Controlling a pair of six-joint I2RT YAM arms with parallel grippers.
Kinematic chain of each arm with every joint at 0, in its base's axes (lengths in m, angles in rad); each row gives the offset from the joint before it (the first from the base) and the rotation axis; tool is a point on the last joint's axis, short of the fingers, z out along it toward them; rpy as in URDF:
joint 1: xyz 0 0 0.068 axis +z
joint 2: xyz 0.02 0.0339 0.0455 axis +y
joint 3: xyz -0.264 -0.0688 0 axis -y
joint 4: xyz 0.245 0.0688 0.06 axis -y
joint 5: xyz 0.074 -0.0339 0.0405 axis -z
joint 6: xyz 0.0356 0 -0.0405 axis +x
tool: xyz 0 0 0 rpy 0 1.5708 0
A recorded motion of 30 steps. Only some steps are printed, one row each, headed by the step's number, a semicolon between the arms.
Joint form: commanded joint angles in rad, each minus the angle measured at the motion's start. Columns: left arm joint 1, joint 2, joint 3, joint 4, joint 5, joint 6; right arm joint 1, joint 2, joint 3, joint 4, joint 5, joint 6.
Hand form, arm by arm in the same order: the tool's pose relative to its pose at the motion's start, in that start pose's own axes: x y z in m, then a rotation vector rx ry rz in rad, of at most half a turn. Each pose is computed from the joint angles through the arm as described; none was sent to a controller.
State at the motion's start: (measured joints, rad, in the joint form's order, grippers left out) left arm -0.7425 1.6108 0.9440 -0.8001 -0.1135 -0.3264; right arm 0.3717 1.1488 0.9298 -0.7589 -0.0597 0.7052
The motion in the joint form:
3: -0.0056 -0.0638 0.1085 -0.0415 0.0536 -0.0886; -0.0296 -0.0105 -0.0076 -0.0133 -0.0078 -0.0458
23: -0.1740 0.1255 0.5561 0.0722 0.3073 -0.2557; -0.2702 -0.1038 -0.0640 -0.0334 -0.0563 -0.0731
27: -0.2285 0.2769 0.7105 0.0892 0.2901 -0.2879; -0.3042 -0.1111 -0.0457 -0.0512 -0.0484 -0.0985
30: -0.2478 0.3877 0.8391 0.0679 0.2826 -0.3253; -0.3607 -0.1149 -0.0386 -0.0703 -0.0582 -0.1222
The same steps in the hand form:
3: -0.0158 -0.0040 -0.0420 0.0982 -0.1022 -0.0943; -0.0014 -0.0070 -0.0015 0.0122 0.0014 -0.0206
23: -0.0853 -0.0956 -0.1182 0.5421 -0.2879 -0.0617; -0.0128 -0.0558 -0.0185 0.0589 -0.0795 0.1490
27: -0.1082 -0.1348 -0.1103 0.5580 -0.2941 -0.0448; -0.0172 -0.0599 -0.0256 0.0765 -0.1030 0.1505
30: -0.1254 -0.1566 -0.1031 0.5608 -0.2808 -0.0647; -0.0209 -0.0693 -0.0305 0.0960 -0.1125 0.1746

